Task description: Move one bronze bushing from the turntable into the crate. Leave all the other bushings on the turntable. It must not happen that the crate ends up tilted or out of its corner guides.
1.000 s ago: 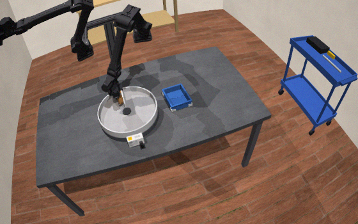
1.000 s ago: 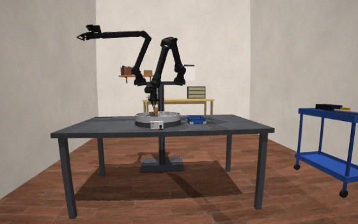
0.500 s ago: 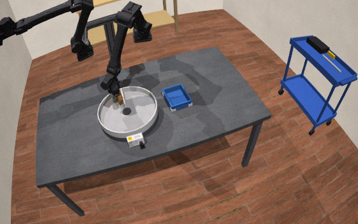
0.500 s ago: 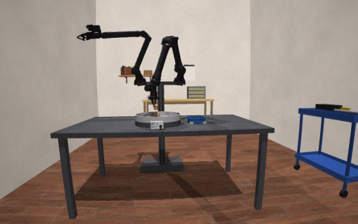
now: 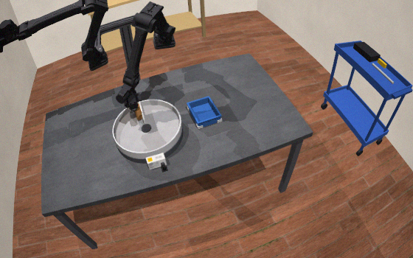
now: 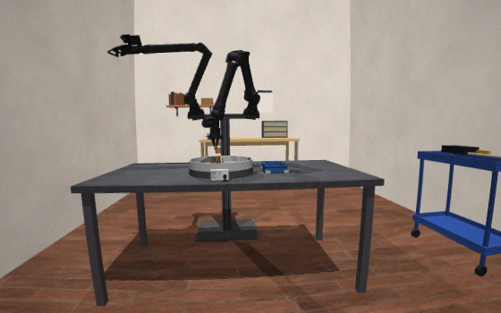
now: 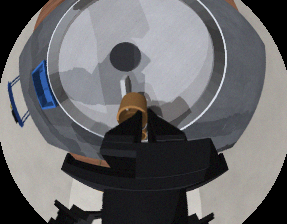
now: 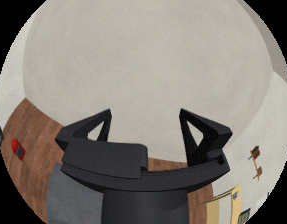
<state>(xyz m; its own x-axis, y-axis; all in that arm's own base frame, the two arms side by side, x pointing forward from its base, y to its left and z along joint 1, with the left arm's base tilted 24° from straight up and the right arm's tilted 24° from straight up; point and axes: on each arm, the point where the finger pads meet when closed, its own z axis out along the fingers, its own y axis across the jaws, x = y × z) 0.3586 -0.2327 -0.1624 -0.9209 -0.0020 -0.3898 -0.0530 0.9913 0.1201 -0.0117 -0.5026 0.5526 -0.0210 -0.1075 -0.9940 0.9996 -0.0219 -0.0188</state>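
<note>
Right now my left hand is 40 cm to the right of the blue crate, 13 cm above it and 3 cm short of it.
</note>
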